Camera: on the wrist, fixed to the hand. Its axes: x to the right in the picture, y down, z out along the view.
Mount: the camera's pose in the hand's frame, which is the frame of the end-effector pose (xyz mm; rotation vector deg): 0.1 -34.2 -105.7 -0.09 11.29 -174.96
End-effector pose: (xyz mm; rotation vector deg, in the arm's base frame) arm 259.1 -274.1 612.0 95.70 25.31 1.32
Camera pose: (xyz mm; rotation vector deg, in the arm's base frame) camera 221.6 -170.8 595.7 -29.22 138.72 -106.31
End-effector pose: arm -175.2 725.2 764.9 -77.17 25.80 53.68
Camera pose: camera -124.0 626.6 763.6 -35.74 -77.75 -97.20
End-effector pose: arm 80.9 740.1 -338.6 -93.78 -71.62 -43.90
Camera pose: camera 53.4 645.6 -287.0 -77.31 101.36 79.05
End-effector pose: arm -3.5 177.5 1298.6 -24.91 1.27 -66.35
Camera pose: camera -58.7 132.3 1213.5 -2.19 20.71 117.00
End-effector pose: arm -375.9 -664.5 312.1 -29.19 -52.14 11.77
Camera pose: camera -293.2 -729.3 276.0 68.07 -33.46 -142.60
